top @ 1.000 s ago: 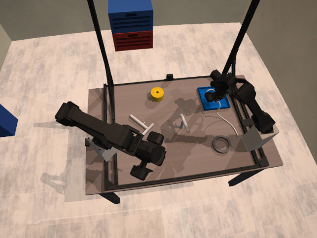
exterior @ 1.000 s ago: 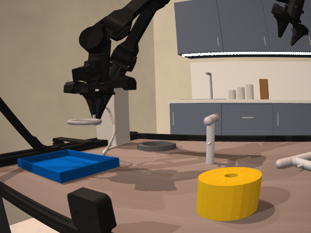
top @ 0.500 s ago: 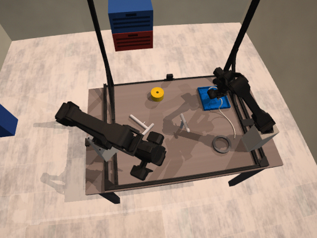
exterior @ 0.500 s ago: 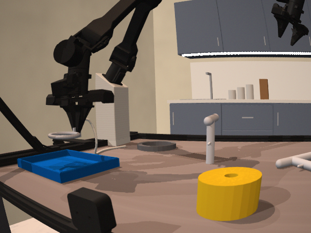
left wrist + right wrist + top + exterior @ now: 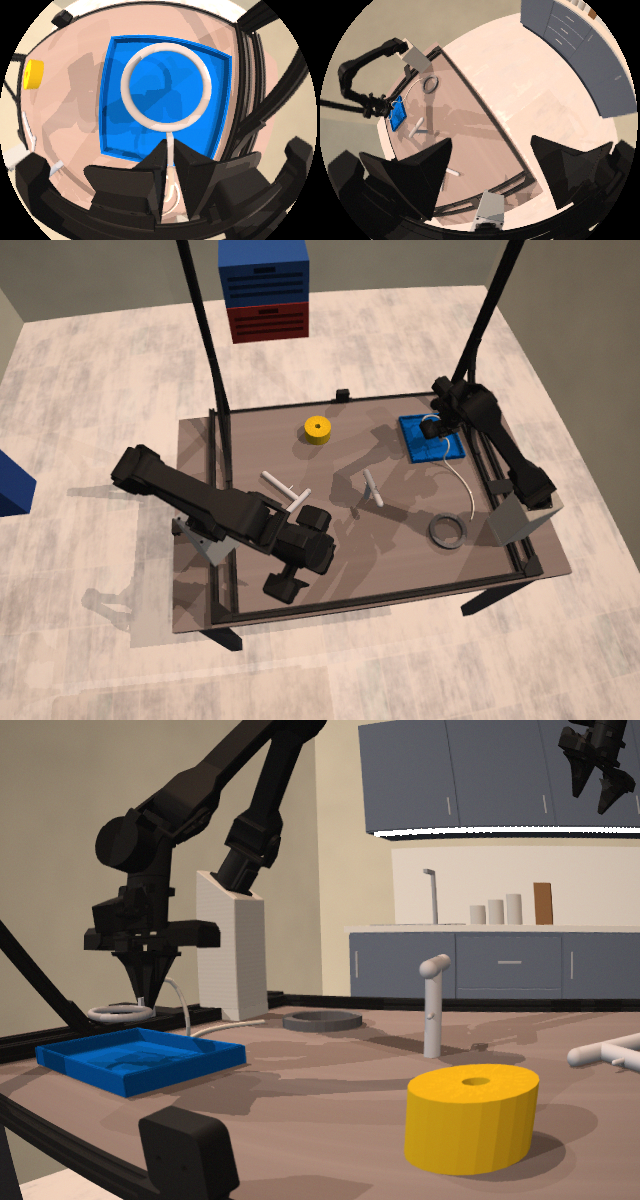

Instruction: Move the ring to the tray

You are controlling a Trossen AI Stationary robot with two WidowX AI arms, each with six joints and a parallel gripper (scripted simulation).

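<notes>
Right now the blue tray is 4 cm behind my left hand, 1 cm to the right of it and 8 cm below it. Round my left hand: dark grey ring (32 cm ahead, 3 cm to the right, 9 cm below); then white T-shaped pipe (16 cm ahead, 52 cm to the right, 8 cm below); then yellow cylinder (8 cm behind, 42 cm to the right, 7 cm below).
</notes>
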